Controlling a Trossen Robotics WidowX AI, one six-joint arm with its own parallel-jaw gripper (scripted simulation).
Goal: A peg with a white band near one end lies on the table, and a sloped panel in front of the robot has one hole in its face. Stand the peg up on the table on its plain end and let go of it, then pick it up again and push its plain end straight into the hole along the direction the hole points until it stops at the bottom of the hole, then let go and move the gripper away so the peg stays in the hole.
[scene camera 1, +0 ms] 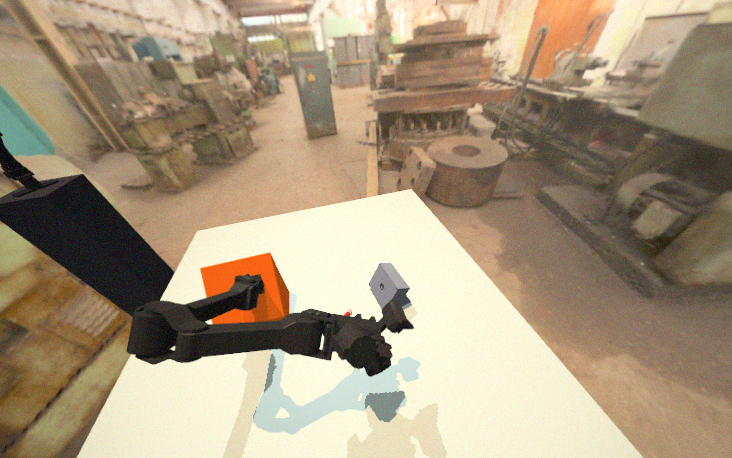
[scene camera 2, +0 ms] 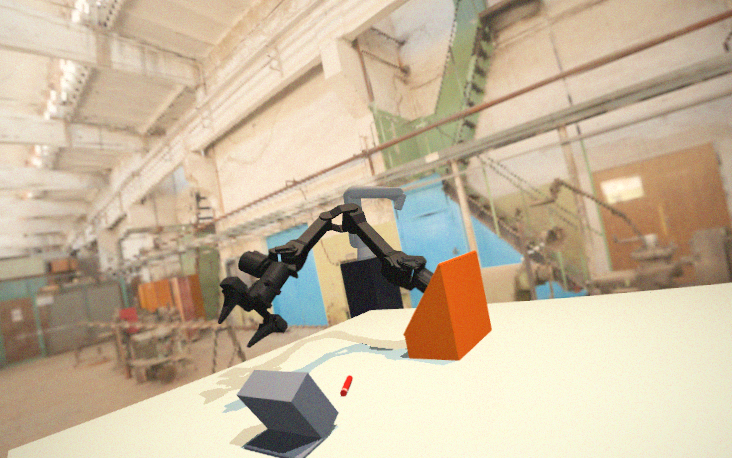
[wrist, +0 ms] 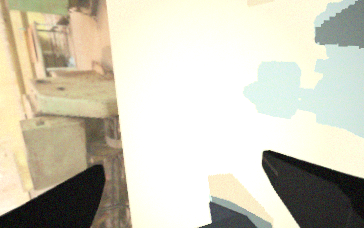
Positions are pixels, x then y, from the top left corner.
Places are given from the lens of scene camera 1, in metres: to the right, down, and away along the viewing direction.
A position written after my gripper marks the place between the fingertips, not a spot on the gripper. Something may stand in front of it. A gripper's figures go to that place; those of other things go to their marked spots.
my gripper (scene camera 1: 401,337): 0.09, 0.28, 0.56
grey sloped panel (scene camera 1: 385,273): 0.07, 0.16, 0.78
